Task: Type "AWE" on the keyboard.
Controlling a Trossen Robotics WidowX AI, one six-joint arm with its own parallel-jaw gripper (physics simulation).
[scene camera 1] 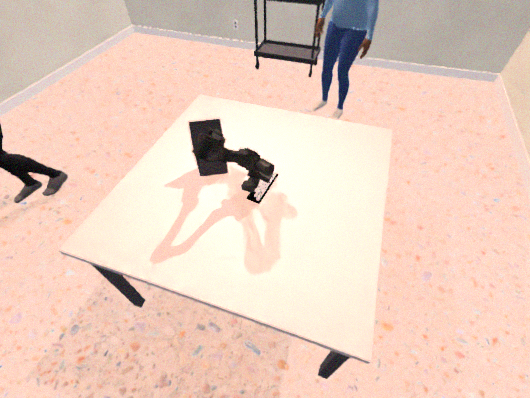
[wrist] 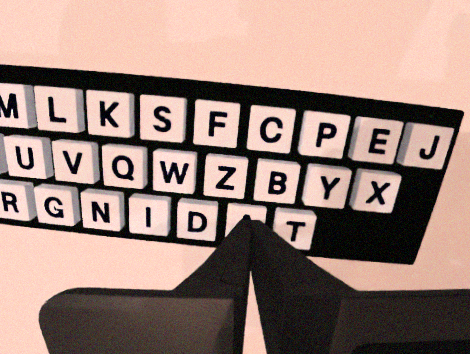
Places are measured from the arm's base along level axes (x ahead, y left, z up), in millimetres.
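Where they show: gripper, fingertip midpoint: (scene camera 1: 256, 187) (wrist: 249, 229).
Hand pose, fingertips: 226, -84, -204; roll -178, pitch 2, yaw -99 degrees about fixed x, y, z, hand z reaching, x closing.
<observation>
Each offset is from my fingertips to the top centre of the thing, as dx, dy, dz. "spot": to the spot under its first point. Level surfaces: height alone.
A black keyboard @(spot: +9, -70, -3) (scene camera 1: 254, 198) (wrist: 370, 240) with white letter keys lies on the table; in the scene view the arm hides part of it. In the wrist view the A key @(+3, +1, +0) (wrist: 243, 212) is in the row nearest the gripper, between D and T. The W key @(+29, +26, +2) (wrist: 174, 171) is in the middle row, between Q and Z. The E key @(+31, -52, +2) (wrist: 378, 141) is in the far row, between P and J. My gripper (wrist: 249, 229) is shut and empty, its tips overlapping the A key in view and hiding most of it. Whether the tips touch the key cannot be told.
The white table @(dz -13) (scene camera 1: 320, 240) carries the arm on a black base plate (scene camera 1: 212, 167). The keyboard's left end runs out of the wrist view. A black cart (scene camera 1: 287, 52) and a person in blue (scene camera 1: 345, 45) are beyond the table's far edge. Another person's legs (scene camera 1: 30, 167) show at the left.
</observation>
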